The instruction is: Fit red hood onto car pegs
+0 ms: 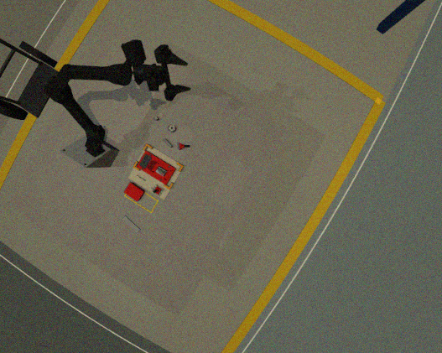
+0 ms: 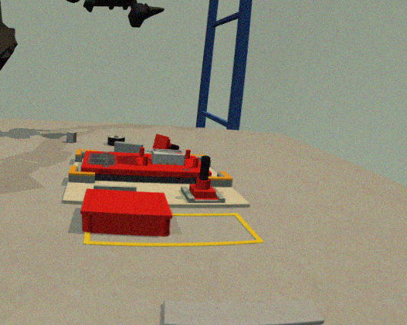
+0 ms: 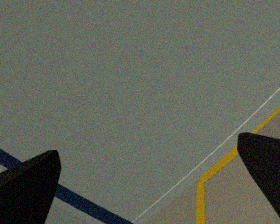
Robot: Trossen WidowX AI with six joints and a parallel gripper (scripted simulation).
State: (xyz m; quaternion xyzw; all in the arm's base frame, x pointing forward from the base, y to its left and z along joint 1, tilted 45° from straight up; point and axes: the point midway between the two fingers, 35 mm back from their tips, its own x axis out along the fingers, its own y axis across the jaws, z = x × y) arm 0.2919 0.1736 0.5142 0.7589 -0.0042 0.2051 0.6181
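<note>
Right now my gripper tip is 5 cm past the hood, 60 cm to the left of it and 37 cm above it. Also, from my gripper tip: grey engine block (2 cm ahead, 41 cm to the right, 36 cm below).
</note>
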